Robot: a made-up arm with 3 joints. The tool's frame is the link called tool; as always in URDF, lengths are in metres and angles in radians.
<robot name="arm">
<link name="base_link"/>
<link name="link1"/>
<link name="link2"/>
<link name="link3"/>
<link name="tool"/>
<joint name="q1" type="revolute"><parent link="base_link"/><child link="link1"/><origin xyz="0.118 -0.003 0.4" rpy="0 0 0"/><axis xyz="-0.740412 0.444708 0.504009"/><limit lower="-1.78" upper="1.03" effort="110" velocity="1.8"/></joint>
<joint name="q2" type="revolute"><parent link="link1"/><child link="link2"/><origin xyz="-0.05 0.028 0.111" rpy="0 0 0"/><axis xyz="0.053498 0.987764 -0.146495"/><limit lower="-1.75" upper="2.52" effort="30" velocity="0.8"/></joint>
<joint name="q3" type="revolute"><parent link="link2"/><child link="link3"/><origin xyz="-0.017 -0.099 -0.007" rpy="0 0 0"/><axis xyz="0 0 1"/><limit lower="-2.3" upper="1.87" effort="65" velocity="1.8"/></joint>
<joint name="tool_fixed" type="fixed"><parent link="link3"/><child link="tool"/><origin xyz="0.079 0.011 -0.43" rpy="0 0 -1.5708"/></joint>
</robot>
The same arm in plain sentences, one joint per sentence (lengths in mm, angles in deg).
The arm has three revolute joints in a row. What follows holds with every joint at zero, and every direction is one of the base frame's. The first joint sits 118 mm along +x and 3 mm along -y and 400 mm along +z from the base frame's origin and turns about the direction (-0.740412, 0.444708, 0.504009), from -101.99 to 59.01 deg. The second joint sits 50 mm along -x and 28 mm along +y and 111 mm along +z from the first joint and turns about the direction (0.053498, 0.987764, -0.146495), from -100.27 to 144.39 deg. The third joint sits 17 mm along -x and 99 mm along -y and 7 mm along -z from the second joint and turns about +z, from -131.78 to 107.14 deg. The tool frame, which is the frame that the pose is given for, sits 79 mm along +x and 11 mm along +y and 430 mm along -z from the third joint; its axes are the base frame's turned by roll 0, pitch 0 and yaw -90 deg (as in URDF: about the fixed x, then y, then z).
